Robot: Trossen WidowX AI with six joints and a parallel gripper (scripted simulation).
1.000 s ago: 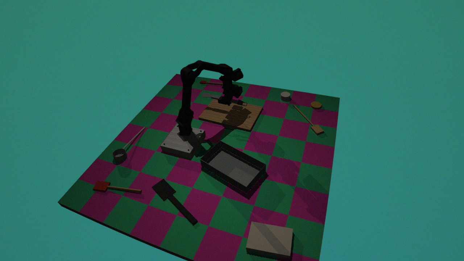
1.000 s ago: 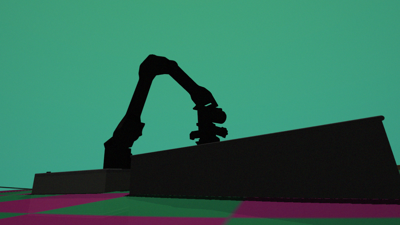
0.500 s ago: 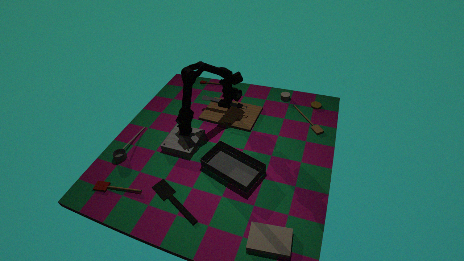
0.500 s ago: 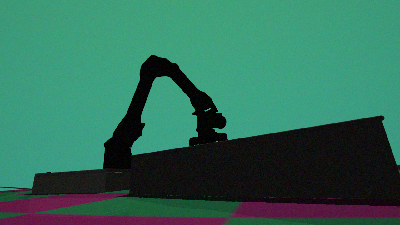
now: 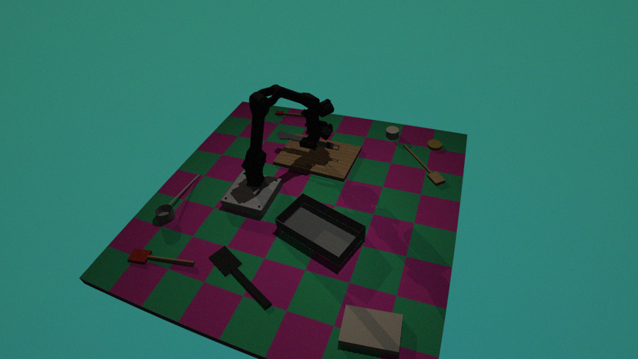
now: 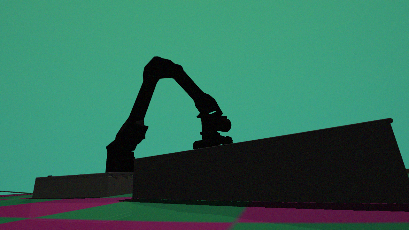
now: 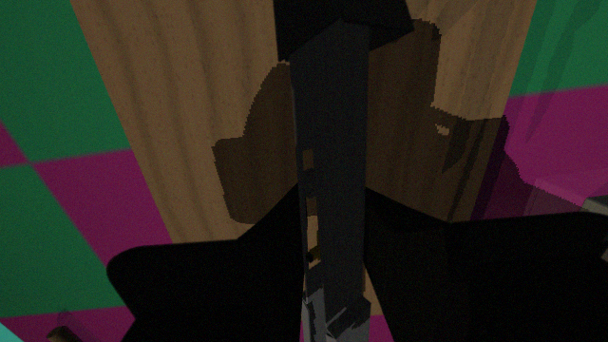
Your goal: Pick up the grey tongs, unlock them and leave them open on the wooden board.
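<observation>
Now: gripper tip 4 cm above the wooden board and 1 cm short of it. Also, from my gripper tip: roasting tin (45 cm to the right, 12 cm ahead, 2 cm below); black spatula (68 cm to the right, 13 cm behind, 4 cm below); disc (55 cm ahead, 16 cm to the left, 4 cm below).
</observation>
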